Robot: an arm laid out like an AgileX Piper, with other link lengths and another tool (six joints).
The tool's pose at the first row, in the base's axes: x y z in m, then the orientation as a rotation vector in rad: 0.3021 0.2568 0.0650 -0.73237 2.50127 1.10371
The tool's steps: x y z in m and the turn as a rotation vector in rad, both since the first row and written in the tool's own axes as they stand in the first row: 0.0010 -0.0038 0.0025 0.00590 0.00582 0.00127; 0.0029 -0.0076 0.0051 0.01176 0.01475 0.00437; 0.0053 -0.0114 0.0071 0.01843 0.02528 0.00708; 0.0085 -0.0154 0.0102 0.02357 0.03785 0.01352; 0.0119 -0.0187 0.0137 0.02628 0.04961 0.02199; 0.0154 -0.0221 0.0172 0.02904 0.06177 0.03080; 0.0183 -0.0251 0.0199 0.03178 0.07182 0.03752; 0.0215 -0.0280 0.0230 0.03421 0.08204 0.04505; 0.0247 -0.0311 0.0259 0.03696 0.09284 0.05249; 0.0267 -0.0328 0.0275 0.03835 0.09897 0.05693; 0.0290 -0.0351 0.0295 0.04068 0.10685 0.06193; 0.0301 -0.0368 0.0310 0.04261 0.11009 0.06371; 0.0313 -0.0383 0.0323 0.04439 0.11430 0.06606; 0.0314 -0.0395 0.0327 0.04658 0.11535 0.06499; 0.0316 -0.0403 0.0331 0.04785 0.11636 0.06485
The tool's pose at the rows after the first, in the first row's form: 0.3036 0.2562 0.0606 -0.73351 2.50910 1.09571; 0.3044 0.2553 0.0558 -0.73477 2.52064 1.08802; 0.3047 0.2539 0.0511 -0.73741 2.53353 1.07888; 0.3046 0.2529 0.0452 -0.73756 2.54992 1.07274; 0.3039 0.2525 0.0394 -0.73535 2.56606 1.07057; 0.3032 0.2520 0.0334 -0.73297 2.58278 1.06832; 0.3027 0.2514 0.0285 -0.73150 2.59640 1.06561; 0.3020 0.2510 0.0233 -0.72924 2.61057 1.06351; 0.3013 0.2504 0.0180 -0.72738 2.62528 1.06082; 0.3008 0.2500 0.0150 -0.72610 2.63372 1.05957; 0.3003 0.2494 0.0113 -0.72513 2.64430 1.05696; 0.3005 0.2492 0.0088 -0.72478 2.64881 1.05444; 0.3004 0.2489 0.0065 -0.72448 2.65444 1.05218; 0.3011 0.2485 0.0055 -0.72592 2.65539 1.04866; 0.3014 0.2483 0.0046 -0.72647 2.65658 1.04671
